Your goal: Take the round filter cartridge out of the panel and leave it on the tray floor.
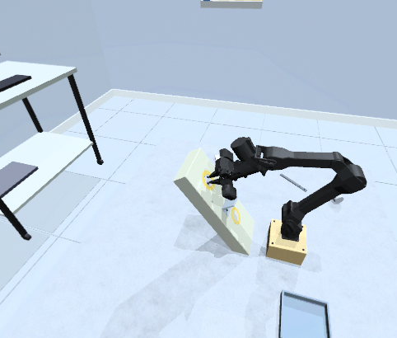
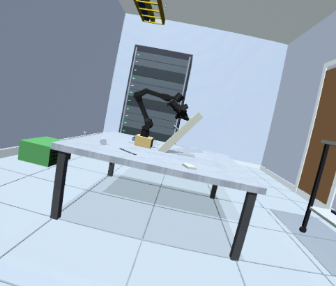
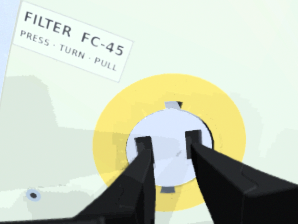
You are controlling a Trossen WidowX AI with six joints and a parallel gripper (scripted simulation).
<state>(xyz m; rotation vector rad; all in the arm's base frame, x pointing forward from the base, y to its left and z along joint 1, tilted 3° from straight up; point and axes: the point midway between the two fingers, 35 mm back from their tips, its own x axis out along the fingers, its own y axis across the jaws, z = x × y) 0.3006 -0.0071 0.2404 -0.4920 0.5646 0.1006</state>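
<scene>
The round filter cartridge lies 20 mm ahead of my gripper tip and 10 mm below it. Also, from my gripper tip: tray (390 mm behind, 300 mm to the left, 280 mm below); then white flat block (500 mm to the right, 280 mm below, 40 mm ahead); then grey bracket (100 mm below, 80 mm behind).
</scene>
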